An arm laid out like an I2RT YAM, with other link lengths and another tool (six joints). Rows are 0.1 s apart.
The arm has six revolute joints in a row. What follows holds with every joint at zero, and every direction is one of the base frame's.
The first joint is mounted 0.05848 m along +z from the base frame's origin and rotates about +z.
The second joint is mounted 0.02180 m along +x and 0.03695 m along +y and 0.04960 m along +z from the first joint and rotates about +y.
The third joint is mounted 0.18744 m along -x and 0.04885 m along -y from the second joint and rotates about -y.
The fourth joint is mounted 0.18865 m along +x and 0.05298 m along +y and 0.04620 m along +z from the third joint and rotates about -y.
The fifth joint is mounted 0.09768 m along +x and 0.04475 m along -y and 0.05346 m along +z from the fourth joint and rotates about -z.
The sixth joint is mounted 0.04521 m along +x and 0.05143 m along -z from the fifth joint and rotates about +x.
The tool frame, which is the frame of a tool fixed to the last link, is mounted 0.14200 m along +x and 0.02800 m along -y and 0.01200 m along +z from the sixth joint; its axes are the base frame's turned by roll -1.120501, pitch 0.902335 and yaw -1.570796 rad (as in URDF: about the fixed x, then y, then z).
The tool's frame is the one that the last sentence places.
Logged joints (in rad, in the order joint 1, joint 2, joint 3, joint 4, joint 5, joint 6), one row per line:
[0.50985, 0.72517, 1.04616, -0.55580, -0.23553, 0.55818]
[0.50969, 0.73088, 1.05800, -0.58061, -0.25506, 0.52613]
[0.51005, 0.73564, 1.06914, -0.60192, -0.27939, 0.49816]
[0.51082, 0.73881, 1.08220, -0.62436, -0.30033, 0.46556]
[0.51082, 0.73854, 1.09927, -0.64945, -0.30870, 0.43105]
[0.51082, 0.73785, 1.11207, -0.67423, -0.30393, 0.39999]
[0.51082, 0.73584, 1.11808, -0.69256, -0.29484, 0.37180]
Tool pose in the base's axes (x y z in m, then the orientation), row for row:
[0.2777, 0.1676, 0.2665, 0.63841, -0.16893, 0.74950, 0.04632]
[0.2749, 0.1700, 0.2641, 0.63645, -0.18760, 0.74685, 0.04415]
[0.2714, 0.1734, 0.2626, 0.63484, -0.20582, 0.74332, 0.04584]
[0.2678, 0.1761, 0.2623, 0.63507, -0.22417, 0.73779, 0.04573]
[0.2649, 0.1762, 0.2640, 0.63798, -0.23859, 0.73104, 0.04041]
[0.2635, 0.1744, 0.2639, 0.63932, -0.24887, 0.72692, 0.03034]
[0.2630, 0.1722, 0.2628, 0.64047, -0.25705, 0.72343, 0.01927]
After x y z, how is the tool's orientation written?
As a quaternion, w x y z.
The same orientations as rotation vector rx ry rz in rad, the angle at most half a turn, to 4 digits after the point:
[-0.3856, 1.7106, 0.1057]
[-0.4285, 1.7059, 0.1008]
[-0.4704, 1.6990, 0.1048]
[-0.5123, 1.6862, 0.1045]
[-0.5446, 1.6688, 0.0922]
[-0.5678, 1.6585, 0.0692]
[-0.5862, 1.6498, 0.0439]

